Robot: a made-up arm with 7 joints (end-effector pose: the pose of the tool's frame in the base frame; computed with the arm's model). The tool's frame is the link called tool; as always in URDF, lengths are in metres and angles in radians.
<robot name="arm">
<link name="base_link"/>
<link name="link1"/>
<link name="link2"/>
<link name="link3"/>
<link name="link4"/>
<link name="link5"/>
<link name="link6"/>
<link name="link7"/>
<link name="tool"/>
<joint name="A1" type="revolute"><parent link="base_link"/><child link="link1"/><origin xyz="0 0.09 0" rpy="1.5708 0 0"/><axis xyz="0 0 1"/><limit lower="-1.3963" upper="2" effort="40" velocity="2.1"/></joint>
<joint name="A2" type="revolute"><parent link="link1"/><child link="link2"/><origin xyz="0 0 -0.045" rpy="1.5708 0 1.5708"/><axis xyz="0 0 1"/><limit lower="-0.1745" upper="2" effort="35" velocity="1.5"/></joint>
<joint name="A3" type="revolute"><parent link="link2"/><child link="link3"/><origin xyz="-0.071 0 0" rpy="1.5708 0 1.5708"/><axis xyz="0 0 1"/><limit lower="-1.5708" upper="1.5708" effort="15" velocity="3"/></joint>
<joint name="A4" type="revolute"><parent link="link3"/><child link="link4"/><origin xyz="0 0 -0.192" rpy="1.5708 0 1.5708"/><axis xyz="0 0 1"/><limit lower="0" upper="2.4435" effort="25" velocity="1.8"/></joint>
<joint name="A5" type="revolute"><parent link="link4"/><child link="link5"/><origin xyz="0 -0.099 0" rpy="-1.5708 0 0"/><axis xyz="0 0 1"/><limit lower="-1.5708" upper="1.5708" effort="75" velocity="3"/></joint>
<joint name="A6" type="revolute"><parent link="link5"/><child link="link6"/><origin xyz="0 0 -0.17" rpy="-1.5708 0 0"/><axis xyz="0 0 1"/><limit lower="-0.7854" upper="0.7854" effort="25" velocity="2.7"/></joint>
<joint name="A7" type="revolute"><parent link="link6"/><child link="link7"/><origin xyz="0 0 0" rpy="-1.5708 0 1.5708"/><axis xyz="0 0 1"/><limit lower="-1.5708" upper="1.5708" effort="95" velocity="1.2"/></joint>
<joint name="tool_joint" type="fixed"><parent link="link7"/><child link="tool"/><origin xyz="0 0 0" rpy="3.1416 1.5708 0"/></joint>
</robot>
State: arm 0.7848 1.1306 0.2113 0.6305 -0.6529 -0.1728 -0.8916
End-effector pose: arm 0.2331 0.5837 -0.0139 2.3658 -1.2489 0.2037
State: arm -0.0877 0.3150 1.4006 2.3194 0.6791 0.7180 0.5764
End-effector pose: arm 0.0319 0.3444 -0.0187 0.2836 -1.9560 0.1730
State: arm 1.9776 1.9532 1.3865 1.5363 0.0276 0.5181 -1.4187
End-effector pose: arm -0.3380 0.2890 -0.0920 0.0559 -0.0693 -1.7513
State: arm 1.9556 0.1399 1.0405 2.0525 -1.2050 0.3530 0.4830
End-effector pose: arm 0.0552 0.3579 0.1524 1.0443 -2.1241 1.5752
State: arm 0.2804 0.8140 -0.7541 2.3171 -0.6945 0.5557 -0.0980
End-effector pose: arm 0.1808 0.1006 -0.1077 0.8995 -1.8339 -1.2370
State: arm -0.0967 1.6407 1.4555 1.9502 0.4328 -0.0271 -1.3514
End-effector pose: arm 0.0536 0.2806 0.2550 -0.9465 2.0773 -0.8357
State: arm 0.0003 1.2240 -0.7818 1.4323 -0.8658 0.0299 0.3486
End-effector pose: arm 0.1892 0.3535 -0.2785 0.6257 -0.1641 -2.0928
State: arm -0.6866 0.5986 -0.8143 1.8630 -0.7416 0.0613 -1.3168
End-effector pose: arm -0.0273 0.0848 -0.3123 0.7050 -1.7544 -0.5419
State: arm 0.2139 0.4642 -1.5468 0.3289 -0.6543 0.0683 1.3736
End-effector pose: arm 0.1085 0.2891 -0.4898 -0.4082 1.4213 -1.6336
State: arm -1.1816 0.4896 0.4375 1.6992 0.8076 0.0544 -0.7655
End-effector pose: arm -0.0457 0.3422 -0.2799 0.9319 -0.5375 0.5995
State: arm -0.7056 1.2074 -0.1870 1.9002 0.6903 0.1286 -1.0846
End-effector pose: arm 0.1211 0.2827 -0.2435 0.8886 -1.0003 -0.1449
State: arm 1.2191 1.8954 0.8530 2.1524 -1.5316 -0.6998 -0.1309
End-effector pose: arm -0.1342 0.1902 0.2067 -2.2999 -0.7434 0.3839
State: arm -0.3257 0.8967 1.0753 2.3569 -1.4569 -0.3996 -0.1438
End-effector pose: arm 0.1129 0.2961 0.0519 -2.4175 0.7427 1.4569
